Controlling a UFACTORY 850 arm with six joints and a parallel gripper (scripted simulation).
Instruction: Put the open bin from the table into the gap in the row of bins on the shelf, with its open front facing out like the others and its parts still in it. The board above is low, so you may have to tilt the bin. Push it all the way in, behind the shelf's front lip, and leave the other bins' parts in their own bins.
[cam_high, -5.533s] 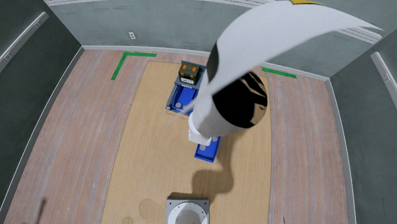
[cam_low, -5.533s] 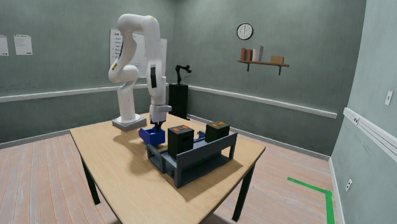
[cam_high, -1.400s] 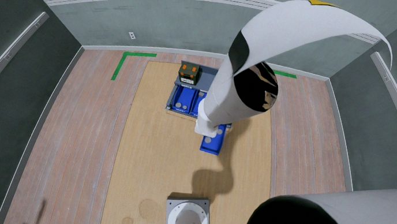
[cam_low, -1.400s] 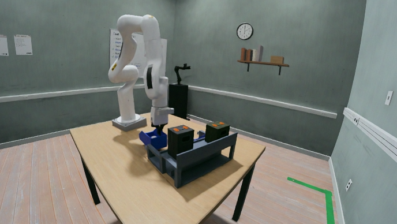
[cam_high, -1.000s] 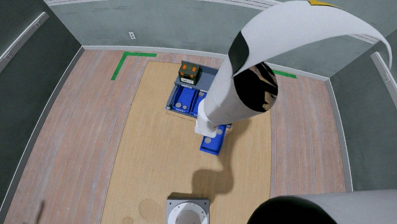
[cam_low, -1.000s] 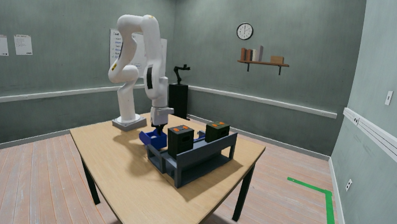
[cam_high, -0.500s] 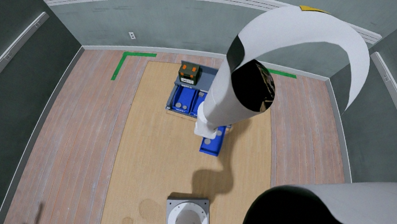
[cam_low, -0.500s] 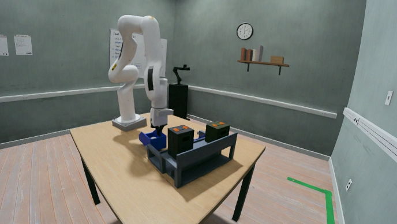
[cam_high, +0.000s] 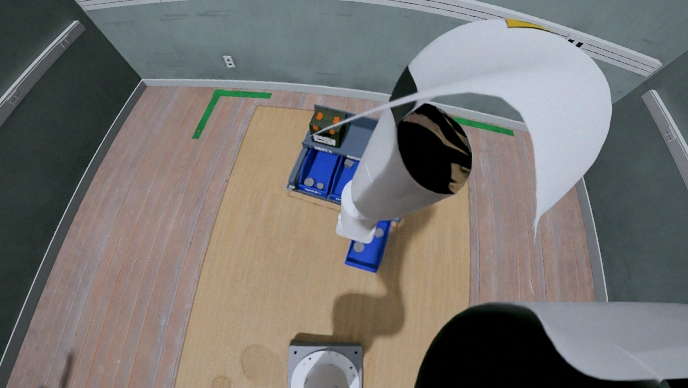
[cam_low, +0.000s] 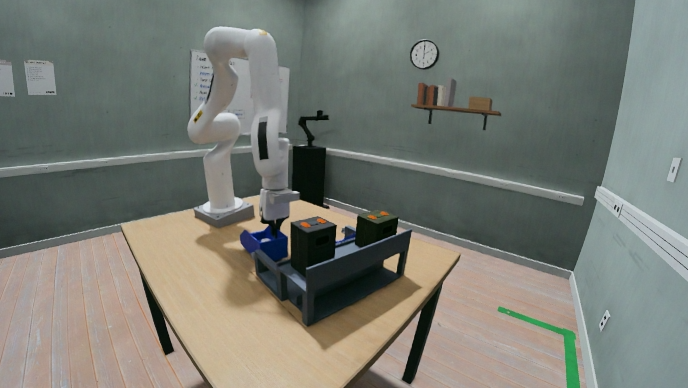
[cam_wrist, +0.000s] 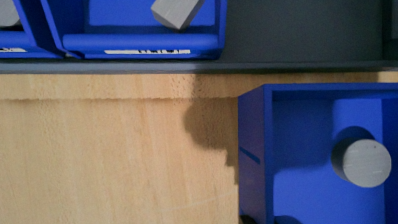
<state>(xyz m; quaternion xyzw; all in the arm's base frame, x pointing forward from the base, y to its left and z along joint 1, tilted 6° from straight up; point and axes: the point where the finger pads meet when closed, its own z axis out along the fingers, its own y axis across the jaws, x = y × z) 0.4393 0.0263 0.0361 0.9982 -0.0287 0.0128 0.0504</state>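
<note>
My hand is 5 cm to the left of the blue bin, 2 cm above it and 1 cm past it. Round my hand: shelf: 23 cm ahead, 5 cm to the left, 1 cm below; grey cylinder part: 8 cm to the right, 5 cm below, 3 cm ahead.
</note>
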